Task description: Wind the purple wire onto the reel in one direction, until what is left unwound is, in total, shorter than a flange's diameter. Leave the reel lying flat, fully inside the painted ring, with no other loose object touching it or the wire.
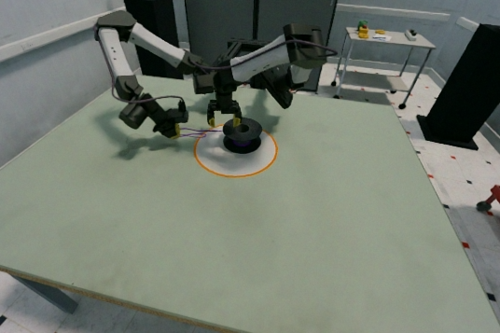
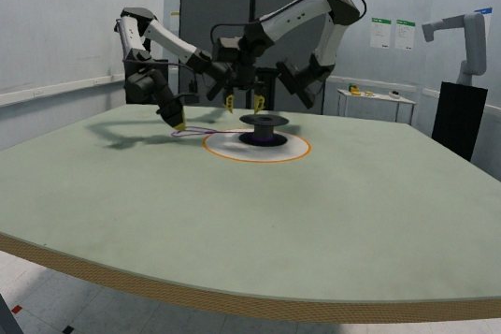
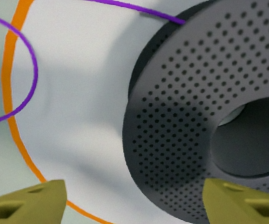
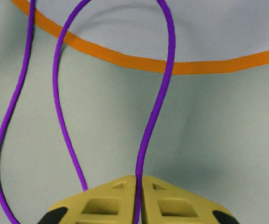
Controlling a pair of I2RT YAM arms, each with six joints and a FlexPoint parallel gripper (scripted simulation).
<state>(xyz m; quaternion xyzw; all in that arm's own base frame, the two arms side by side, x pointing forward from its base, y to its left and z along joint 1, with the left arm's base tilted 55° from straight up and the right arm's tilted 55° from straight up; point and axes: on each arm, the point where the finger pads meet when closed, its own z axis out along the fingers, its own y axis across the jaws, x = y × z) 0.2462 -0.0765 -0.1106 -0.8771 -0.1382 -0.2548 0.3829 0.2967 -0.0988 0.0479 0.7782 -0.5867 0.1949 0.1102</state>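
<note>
Now: the black reel 4 cm behind my left hand, 6 cm to the left of it and 6 cm below it. From my left hand the other things lie so: orange ring (5 cm to the left, 9 cm below).
</note>
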